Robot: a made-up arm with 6 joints.
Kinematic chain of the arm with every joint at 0, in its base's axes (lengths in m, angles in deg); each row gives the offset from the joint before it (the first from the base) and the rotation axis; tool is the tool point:
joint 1: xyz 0 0 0.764 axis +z
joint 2: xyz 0.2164 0 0 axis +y
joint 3: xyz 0 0 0.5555 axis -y
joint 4: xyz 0 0 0.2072 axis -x
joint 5: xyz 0.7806 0 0 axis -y
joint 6: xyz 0.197 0 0 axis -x
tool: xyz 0 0 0
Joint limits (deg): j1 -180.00..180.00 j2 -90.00..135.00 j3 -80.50..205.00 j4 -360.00..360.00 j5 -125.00..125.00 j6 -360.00..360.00
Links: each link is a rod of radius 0.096 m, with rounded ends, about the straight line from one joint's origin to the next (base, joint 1, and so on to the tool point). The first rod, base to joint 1, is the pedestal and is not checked.
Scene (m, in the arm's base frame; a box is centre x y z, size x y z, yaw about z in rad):
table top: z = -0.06
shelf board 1: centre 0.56 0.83 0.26 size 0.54 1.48 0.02 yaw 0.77
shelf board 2: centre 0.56 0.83 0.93 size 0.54 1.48 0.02 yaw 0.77
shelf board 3: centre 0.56 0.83 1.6 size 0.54 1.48 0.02 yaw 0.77
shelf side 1: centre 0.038 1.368 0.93 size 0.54 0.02 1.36 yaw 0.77
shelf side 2: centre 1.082 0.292 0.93 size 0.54 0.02 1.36 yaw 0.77
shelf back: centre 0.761 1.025 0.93 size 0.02 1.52 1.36 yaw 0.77
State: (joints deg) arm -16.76 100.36 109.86 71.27 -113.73 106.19
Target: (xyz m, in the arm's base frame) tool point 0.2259 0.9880 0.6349
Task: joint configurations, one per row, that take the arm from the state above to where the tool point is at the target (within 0.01 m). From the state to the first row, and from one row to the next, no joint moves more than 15 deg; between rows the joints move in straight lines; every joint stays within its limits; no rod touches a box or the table.
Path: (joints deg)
1: -25.04 86.83 116.50 73.15 -111.25 106.19
2: -33.33 73.29 123.15 75.02 -108.78 106.19
3: -41.61 59.76 129.79 76.90 -106.30 106.19
4: -49.90 46.23 136.44 78.78 -103.82 106.19
5: -58.18 32.70 143.08 80.66 -101.34 106.19
6: -66.46 19.16 149.73 82.53 -98.87 106.19
7: -74.75 5.63 156.37 84.41 -96.39 106.19
8: -83.03 -7.90 163.02 86.29 -93.91 106.19
9: -91.31 -21.43 169.66 88.16 -91.44 106.19
10: -99.60 -34.97 176.31 90.04 -88.96 106.19
11: -104.17 -41.91 164.73 88.89 -82.31 106.19
12: -108.74 -48.85 153.15 87.74 -75.67 106.19
13: -113.32 -55.79 141.58 86.59 -69.02 106.19

